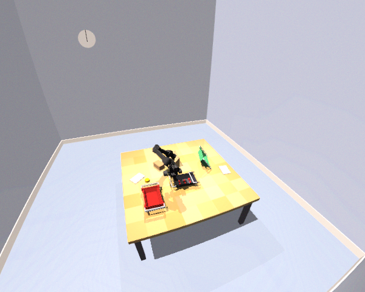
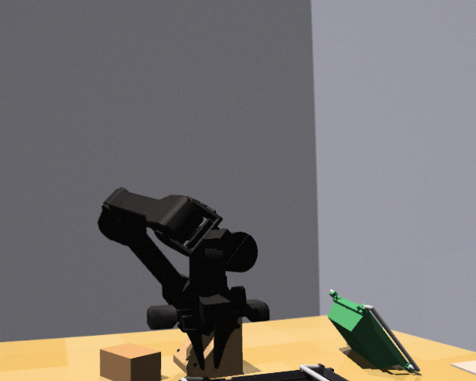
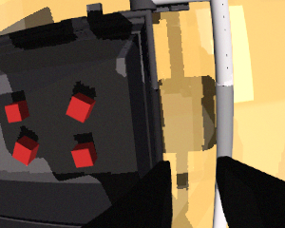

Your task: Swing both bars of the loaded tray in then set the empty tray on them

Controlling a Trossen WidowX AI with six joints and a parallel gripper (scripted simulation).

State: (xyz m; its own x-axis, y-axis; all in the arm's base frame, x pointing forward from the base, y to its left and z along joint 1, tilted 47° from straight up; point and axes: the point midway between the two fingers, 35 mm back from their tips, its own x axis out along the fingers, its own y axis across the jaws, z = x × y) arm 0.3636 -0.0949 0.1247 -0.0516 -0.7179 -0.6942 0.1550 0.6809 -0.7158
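Now: gripper tip 230 mm past the green tray, 530 mm to the right of it and 30 mm above it. The rest, counted from my gripper tip: brown block: 360 mm behind, 40 mm to the right, 70 mm below; then small yellow disc: 170 mm behind, 240 mm to the right, 100 mm below.
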